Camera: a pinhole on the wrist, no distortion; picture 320 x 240 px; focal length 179.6 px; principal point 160.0 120.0 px. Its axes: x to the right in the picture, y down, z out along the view. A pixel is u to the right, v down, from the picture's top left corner.
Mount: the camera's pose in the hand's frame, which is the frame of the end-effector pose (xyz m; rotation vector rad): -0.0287 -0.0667 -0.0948 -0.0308 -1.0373 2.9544
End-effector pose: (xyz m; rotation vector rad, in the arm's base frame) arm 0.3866 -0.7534 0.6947 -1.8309 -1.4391 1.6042
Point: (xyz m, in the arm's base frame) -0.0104 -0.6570 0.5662
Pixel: 47.9 12.1
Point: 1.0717 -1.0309 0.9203
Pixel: behind the camera
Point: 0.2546 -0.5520 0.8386
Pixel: 32.0 210.1
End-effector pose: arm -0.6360 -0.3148 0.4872 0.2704 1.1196 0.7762
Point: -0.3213 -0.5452 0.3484
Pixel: 139.5 151.6
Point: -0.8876 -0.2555 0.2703
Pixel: behind the camera
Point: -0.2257 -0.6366 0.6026
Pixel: 219.1 96.3
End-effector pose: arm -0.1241 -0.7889 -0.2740 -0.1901 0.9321 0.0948
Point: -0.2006 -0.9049 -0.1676
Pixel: outside the picture
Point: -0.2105 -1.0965 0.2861
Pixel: outside the picture
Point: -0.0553 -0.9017 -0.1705
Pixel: 169.3 59.1
